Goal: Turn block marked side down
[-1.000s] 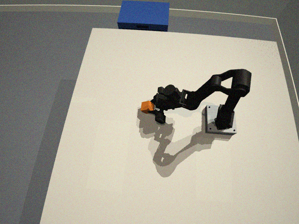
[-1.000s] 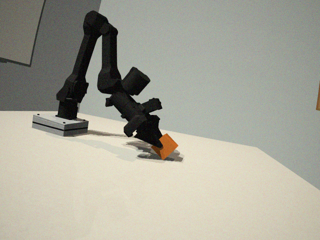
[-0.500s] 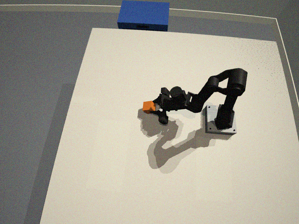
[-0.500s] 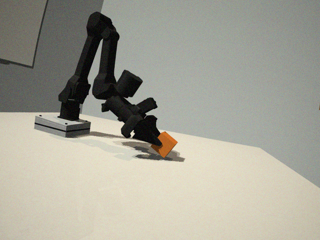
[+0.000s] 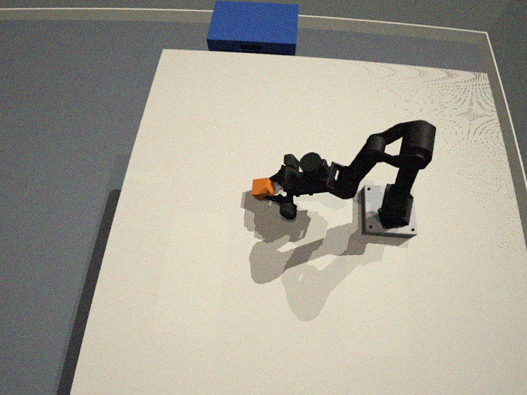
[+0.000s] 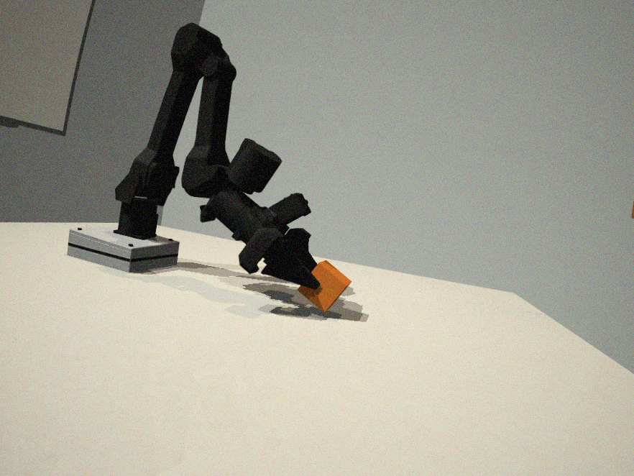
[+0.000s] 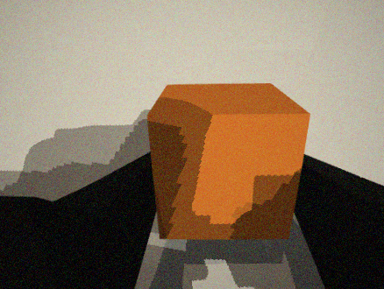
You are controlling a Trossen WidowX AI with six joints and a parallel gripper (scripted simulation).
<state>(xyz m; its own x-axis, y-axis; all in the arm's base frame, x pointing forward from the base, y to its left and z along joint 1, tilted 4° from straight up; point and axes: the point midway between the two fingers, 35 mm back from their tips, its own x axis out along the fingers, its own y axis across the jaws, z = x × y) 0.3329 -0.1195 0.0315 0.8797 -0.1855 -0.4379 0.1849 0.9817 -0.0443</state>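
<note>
The block lies 10 mm below my gripper tip.
</note>
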